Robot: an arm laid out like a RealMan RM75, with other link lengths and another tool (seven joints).
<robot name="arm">
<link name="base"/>
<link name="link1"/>
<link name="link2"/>
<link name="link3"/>
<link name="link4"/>
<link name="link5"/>
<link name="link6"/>
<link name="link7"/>
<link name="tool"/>
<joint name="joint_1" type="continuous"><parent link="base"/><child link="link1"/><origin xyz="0.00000 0.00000 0.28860" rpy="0.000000 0.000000 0.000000"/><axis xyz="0 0 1"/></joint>
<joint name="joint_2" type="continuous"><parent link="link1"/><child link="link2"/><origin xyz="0.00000 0.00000 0.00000" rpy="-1.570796 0.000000 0.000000"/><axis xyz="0 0 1"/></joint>
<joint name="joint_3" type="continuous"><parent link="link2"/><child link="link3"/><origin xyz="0.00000 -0.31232 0.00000" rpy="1.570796 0.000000 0.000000"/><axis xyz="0 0 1"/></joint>
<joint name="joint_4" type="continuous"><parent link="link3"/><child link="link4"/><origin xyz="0.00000 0.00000 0.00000" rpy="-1.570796 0.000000 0.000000"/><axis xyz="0 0 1"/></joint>
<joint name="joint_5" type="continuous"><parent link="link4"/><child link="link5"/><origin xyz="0.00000 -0.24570 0.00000" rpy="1.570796 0.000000 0.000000"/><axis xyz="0 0 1"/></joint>
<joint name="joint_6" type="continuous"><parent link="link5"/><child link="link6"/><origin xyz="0.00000 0.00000 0.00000" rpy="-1.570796 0.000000 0.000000"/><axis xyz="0 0 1"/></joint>
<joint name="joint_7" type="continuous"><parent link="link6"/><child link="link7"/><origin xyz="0.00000 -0.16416 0.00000" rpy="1.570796 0.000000 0.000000"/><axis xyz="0 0 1"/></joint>
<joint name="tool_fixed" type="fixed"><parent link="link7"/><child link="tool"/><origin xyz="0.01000 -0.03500 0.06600" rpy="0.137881 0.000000 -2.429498"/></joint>
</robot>
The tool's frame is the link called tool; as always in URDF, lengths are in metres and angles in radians. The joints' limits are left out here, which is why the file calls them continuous.
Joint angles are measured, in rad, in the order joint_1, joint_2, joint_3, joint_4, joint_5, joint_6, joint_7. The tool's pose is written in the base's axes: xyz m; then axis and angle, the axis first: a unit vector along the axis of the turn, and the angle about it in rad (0 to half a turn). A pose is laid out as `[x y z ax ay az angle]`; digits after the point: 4 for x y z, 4 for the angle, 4 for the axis.
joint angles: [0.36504, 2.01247, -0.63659, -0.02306, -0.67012, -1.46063, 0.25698]
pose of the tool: [0.4655 0.4077 0.1190 -0.4107 -0.6706 -0.6177 1.9098]
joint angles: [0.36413, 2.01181, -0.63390, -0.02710, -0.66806, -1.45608, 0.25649]
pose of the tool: [0.4669 0.4077 0.1210 -0.4099 -0.6683 -0.6207 1.9122]
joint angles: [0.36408, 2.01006, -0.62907, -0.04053, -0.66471, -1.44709, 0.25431]
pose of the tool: [0.4680 0.4093 0.1267 -0.4043 -0.6661 -0.6268 1.9166]
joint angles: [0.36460, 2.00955, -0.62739, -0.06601, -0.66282, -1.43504, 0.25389]
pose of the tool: [0.4669 0.4129 0.1341 -0.3943 -0.6673 -0.6319 1.9211]
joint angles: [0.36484, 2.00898, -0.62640, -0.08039, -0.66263, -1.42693, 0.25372]
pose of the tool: [0.4665 0.4149 0.1382 -0.3892 -0.6679 -0.6344 1.9249]
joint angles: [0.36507, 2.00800, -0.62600, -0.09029, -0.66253, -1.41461, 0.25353]
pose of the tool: [0.4676 0.4166 0.1407 -0.3880 -0.6669 -0.6362 1.9323]
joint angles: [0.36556, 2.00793, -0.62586, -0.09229, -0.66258, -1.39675, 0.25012]
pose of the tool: [0.4708 0.4177 0.1397 -0.3926 -0.6636 -0.6368 1.9458]
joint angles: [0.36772, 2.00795, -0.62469, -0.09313, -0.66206, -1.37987, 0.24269]
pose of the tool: [0.4733 0.4192 0.1389 -0.3955 -0.6605 -0.6382 1.9601]
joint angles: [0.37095, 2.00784, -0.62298, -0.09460, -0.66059, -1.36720, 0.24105]
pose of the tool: [0.4747 0.4210 0.1389 -0.3982 -0.6579 -0.6392 1.9664]
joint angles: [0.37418, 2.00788, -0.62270, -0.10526, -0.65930, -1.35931, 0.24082]
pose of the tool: [0.4735 0.4239 0.1417 -0.3947 -0.6585 -0.6408 1.9679]
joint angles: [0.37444, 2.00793, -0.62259, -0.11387, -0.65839, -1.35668, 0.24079]
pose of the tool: [0.4726 0.4251 0.1443 -0.3909 -0.6591 -0.6424 1.9681]
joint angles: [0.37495, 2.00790, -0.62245, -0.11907, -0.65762, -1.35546, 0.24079]
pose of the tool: [0.4719 0.4259 0.1459 -0.3884 -0.6596 -0.6435 1.9677]
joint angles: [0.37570, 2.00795, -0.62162, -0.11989, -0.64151, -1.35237, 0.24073]
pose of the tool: [0.4739 0.4254 0.1491 -0.3892 -0.6526 -0.6501 1.9627]
